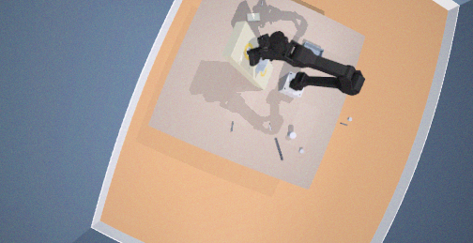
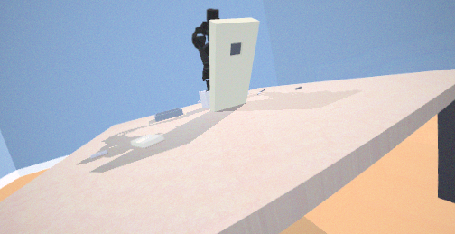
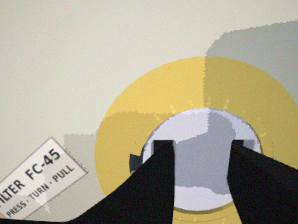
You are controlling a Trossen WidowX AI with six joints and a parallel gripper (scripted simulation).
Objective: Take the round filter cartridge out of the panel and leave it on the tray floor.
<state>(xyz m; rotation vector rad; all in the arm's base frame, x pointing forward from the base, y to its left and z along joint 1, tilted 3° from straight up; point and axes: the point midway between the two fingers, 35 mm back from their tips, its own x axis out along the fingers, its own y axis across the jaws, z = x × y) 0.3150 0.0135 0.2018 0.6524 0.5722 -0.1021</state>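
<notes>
My gripper tip is now 1 cm short of the white round filter cartridge and 1 cm above it. From my gripper tip the other things lie so: white block: 11 cm ahead, 38 cm to the right, 26 cm below; grey tray: 39 cm behind, 31 cm to the right, 26 cm below.
</notes>
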